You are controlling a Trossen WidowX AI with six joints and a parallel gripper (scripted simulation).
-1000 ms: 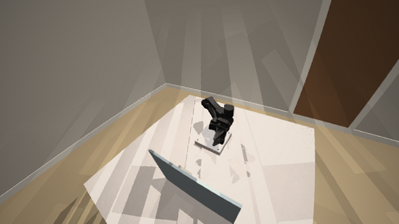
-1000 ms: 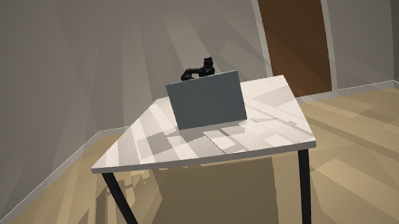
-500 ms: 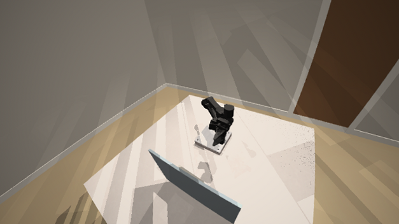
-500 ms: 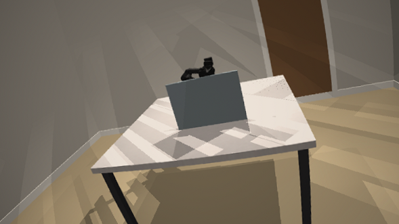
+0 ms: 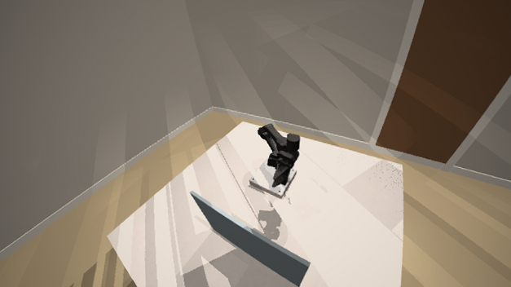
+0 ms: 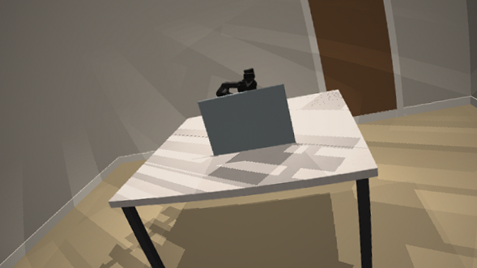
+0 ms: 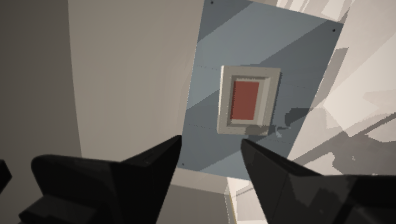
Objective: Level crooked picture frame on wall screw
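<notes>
My gripper tip is 200 mm short of the picture frame, 90 mm above it and 30 mm to the left of it. From my gripper tip the other things lie so: wall panel 210 mm ahead, 110 mm below, 10 mm to the right.
</notes>
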